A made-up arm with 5 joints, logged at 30 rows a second.
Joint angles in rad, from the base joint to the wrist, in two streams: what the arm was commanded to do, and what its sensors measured. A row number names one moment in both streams.
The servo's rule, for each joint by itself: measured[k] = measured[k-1] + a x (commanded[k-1-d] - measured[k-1]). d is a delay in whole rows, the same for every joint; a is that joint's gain. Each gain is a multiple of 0.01, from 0.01 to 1. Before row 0 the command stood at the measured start. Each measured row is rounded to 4 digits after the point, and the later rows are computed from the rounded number. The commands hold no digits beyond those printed.
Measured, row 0:
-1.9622 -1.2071 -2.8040 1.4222 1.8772
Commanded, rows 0 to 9:
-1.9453 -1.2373 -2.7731 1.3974 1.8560
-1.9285 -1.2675 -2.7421 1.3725 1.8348
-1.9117 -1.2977 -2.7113 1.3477 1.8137
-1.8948 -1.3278 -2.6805 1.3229 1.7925
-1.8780 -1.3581 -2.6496 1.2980 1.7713
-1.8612 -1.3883 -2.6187 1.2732 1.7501
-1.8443 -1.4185 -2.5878 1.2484 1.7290
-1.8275 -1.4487 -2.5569 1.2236 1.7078
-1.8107 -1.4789 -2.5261 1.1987 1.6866
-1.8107 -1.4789 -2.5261 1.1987 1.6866
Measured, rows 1 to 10:
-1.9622 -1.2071 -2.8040 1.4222 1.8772
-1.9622 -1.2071 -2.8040 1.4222 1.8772
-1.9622 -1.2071 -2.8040 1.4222 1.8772
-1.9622 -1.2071 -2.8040 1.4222 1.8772
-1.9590 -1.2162 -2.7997 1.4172 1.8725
-1.9532 -1.2316 -2.7916 1.4083 1.8642
-1.9453 -1.2514 -2.7804 1.3962 1.8531
-1.9357 -1.2743 -2.7664 1.3815 1.8398
-1.9247 -1.2994 -2.7500 1.3648 1.8247
-1.9126 -1.3261 -2.7316 1.3465 1.8083
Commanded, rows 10 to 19:
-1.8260 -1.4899 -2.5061 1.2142 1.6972
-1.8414 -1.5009 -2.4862 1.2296 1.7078
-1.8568 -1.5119 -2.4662 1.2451 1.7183
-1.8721 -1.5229 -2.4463 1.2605 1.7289
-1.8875 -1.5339 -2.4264 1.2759 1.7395
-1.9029 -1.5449 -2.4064 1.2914 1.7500
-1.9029 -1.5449 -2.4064 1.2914 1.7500
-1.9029 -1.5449 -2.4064 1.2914 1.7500
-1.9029 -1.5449 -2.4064 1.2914 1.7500
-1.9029 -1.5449 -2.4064 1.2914 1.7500
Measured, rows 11 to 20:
-1.8996 -1.3538 -2.7115 1.3269 1.7909
-1.8859 -1.3823 -2.6899 1.3062 1.7726
-1.8716 -1.4113 -2.6670 1.2847 1.7537
-1.8600 -1.4316 -2.6473 1.2675 1.7389
-1.8535 -1.4491 -2.6275 1.2568 1.7297
-1.8512 -1.4646 -2.6077 1.2514 1.7249
-1.8523 -1.4788 -2.5879 1.2501 1.7234
-1.8561 -1.4920 -2.5681 1.2522 1.7246
-1.8621 -1.5046 -2.5483 1.2569 1.7279
-1.8699 -1.5167 -2.5284 1.2638 1.7328

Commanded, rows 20 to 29:
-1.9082 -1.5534 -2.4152 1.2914 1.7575
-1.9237 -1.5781 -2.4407 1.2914 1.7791
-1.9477 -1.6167 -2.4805 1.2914 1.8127
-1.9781 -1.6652 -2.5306 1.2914 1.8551
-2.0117 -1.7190 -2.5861 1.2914 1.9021
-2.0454 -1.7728 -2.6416 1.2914 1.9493
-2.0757 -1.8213 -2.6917 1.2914 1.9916
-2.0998 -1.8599 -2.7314 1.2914 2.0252
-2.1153 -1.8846 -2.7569 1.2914 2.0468
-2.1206 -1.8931 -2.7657 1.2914 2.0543
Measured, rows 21 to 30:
-1.8762 -1.5252 -2.5113 1.2693 1.7366
-1.8813 -1.5311 -2.4966 1.2737 1.7395
-1.8854 -1.5352 -2.4840 1.2772 1.7418
-1.8887 -1.5381 -2.4731 1.2800 1.7436
-1.8924 -1.5427 -2.4650 1.2823 1.7467
-1.8983 -1.5533 -2.4616 1.2841 1.7538
-1.9077 -1.5723 -2.4642 1.2856 1.7668
-1.9211 -1.6002 -2.4735 1.2868 1.7862
-1.9383 -1.6358 -2.4893 1.2877 1.8117
-1.9586 -1.6769 -2.5106 1.2884 1.8420

